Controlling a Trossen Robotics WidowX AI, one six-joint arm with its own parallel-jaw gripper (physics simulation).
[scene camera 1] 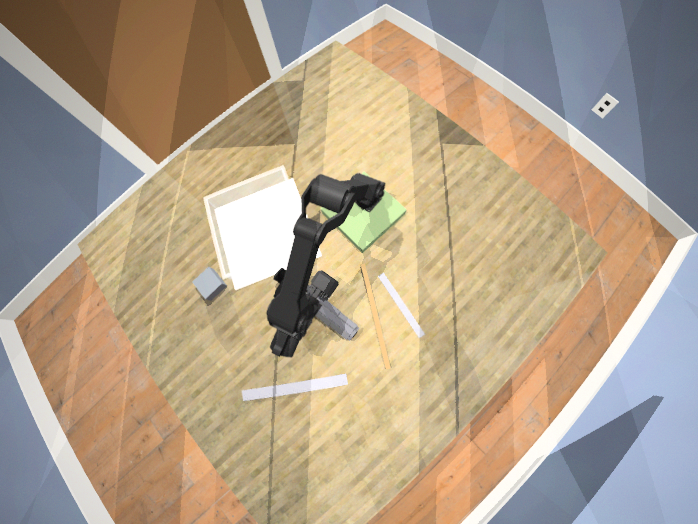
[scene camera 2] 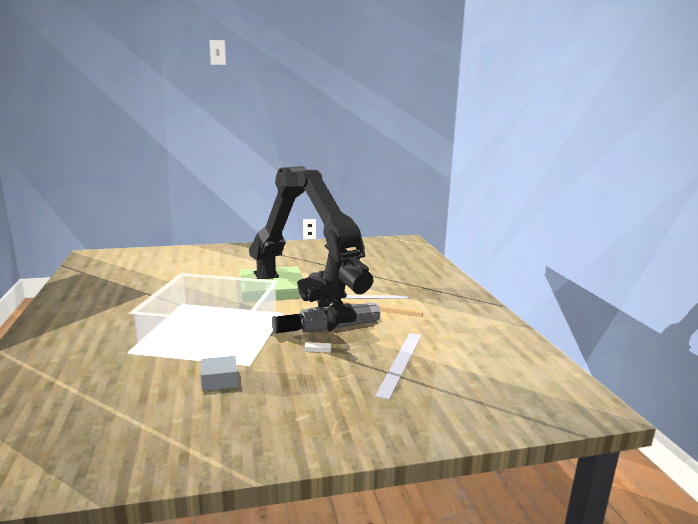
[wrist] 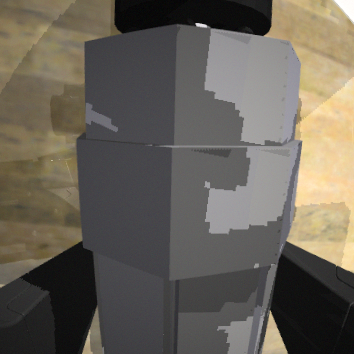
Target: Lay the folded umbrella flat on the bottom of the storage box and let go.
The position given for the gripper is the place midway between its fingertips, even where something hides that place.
Scene:
The gripper (scene camera 2: pixel 325 324) grips a folded umbrella (scene camera 2: pixel 314 319), which still rests on the table. A storage box (scene camera 2: pixel 208 316) rests on the table.

